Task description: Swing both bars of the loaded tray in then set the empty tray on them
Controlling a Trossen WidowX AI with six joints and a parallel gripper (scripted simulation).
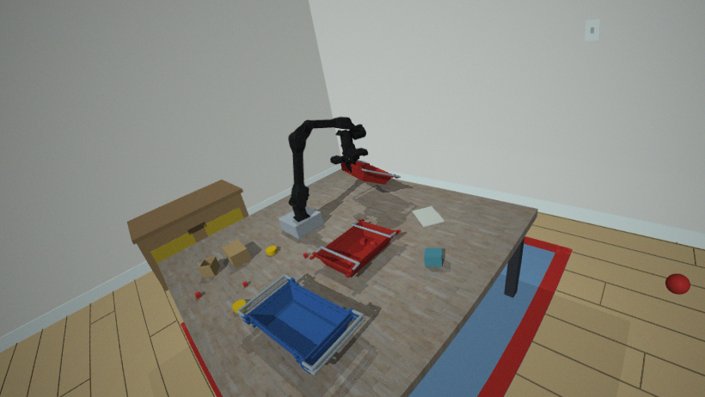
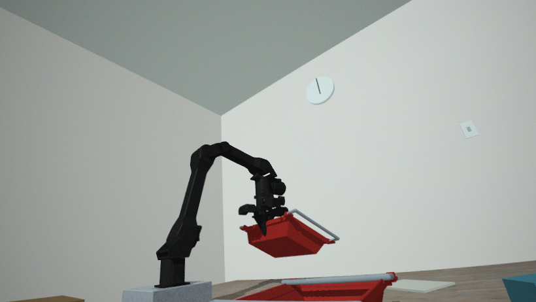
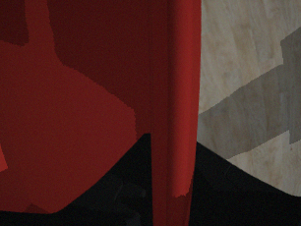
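The red tray lies 1 cm ahead of my gripper tip, 8 cm to the left of it and 1 cm below it. Also, from my gripper tip: teal cube: 62 cm ahead, 10 cm to the right, 15 cm below; white sheet: 39 cm ahead, 12 cm to the left, 17 cm below.
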